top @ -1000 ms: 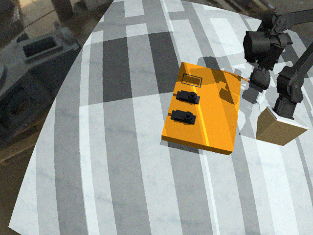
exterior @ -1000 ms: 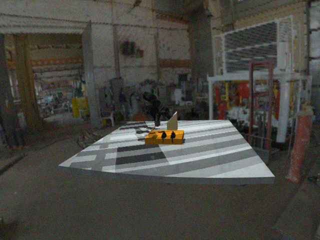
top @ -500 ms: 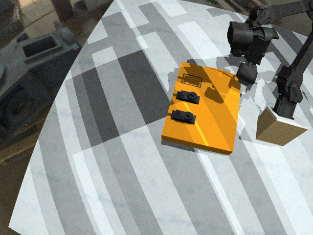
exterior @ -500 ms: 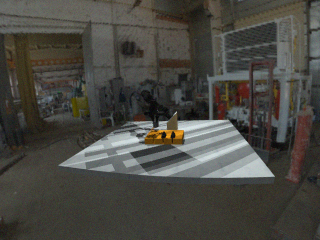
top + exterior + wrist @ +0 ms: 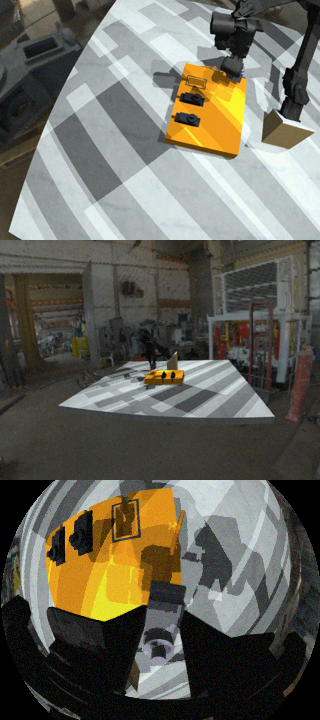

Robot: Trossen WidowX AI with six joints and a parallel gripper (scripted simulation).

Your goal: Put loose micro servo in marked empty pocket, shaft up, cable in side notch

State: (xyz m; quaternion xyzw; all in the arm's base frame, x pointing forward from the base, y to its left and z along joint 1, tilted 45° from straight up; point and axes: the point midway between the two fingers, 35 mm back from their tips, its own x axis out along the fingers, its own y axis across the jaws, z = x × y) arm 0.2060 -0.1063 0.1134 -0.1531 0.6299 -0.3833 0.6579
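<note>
Right now my gripper tip is 12 cm to the right of the orange deck, 10 cm above it and 2 cm short of it.
</note>
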